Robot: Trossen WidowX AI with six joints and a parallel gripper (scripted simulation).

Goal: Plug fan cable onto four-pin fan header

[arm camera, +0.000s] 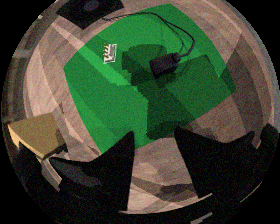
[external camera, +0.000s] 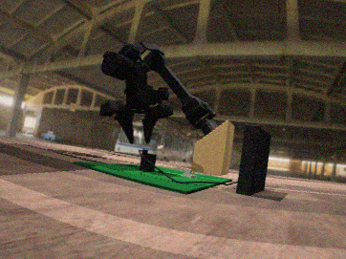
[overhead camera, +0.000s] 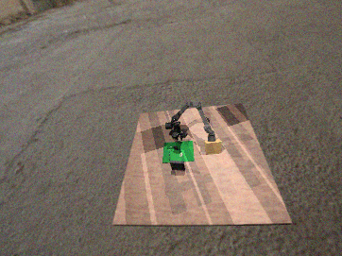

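Right now my gripper tip is 4 cm short of the black plug, 7 cm to the right of it and 4 cm above it. Also, from my gripper tip: green board: 1 cm ahead, 9 cm to the left, 7 cm below; then black fan: 1 cm behind, 27 cm to the left.
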